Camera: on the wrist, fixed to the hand. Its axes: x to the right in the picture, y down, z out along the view.
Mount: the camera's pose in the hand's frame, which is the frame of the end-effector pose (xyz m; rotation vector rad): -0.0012 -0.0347 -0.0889 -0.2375 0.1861 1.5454
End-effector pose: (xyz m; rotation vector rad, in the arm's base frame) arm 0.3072 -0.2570 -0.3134 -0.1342 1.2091 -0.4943
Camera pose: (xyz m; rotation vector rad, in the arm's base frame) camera 0.2150 -0.2731 -0.3320 0.6354 1.1990 1.0014
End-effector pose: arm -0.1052 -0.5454 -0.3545 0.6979 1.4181 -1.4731
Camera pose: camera -0.1539 -0.4633 -0.3535 1.3280 0.6912 -0.0246
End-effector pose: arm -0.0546 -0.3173 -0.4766 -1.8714 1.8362 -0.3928
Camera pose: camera -0.0717 -0.3292 -0.3835 -0.0867 2.8458 0.2362
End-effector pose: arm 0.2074 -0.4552 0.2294 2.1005 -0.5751 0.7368
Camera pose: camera 0.2013 -0.3631 0.2535 1.0142 -2.0698 1.5040
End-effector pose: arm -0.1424 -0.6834 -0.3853 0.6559 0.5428 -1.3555
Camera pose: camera -0.1753 -0.6229 -0.4514 0.7245 0.1857 0.2175
